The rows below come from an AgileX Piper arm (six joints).
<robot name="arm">
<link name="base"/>
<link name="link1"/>
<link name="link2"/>
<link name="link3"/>
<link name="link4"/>
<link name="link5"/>
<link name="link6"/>
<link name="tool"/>
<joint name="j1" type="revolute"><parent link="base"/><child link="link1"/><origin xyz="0 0 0.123" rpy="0 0 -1.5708"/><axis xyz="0 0 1"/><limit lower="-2.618" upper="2.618"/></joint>
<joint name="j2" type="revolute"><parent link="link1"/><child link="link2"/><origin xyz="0 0 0" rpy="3.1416 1.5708 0"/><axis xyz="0 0 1"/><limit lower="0" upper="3.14"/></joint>
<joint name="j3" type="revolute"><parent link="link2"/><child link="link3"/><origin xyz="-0.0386 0.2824 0" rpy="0 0 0"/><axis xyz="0 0 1"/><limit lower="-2.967" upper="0"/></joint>
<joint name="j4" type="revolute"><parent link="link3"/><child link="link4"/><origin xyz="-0.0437 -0.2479 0" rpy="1.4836 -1.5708 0"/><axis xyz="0 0 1"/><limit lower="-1.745" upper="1.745"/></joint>
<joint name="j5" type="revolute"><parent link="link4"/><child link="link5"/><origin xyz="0 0 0" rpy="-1.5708 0 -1.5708"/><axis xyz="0 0 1"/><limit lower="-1.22" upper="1.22"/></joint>
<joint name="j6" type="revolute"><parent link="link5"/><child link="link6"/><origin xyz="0 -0.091 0" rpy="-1.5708 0 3.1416"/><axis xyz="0 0 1"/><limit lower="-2.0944" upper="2.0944"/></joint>
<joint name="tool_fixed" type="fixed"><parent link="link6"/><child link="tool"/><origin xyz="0 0 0" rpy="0 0 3.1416"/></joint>
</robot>
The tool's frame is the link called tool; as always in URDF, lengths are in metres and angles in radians.
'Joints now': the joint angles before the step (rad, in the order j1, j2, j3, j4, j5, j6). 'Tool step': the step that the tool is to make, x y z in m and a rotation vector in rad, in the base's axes. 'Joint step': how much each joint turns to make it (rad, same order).
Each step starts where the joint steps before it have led.
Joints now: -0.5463 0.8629 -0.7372 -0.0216 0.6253 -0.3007
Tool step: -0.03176 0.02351 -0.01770 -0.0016 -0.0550 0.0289
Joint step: 0.0000 -0.1836 0.1398 0.0676 -0.0037 -0.0503
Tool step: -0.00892 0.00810 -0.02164 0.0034 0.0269 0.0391
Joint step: 0.0001 -0.0546 0.0897 0.0441 -0.0077 -0.0682
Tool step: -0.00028 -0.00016 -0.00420 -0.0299 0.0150 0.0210
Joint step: 0.0000 -0.0020 0.0172 -0.0035 -0.0161 -0.0372
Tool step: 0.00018 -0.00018 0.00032 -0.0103 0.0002 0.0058
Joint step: 0.0000 0.0000 0.0001 -0.0005 -0.0047 -0.0104
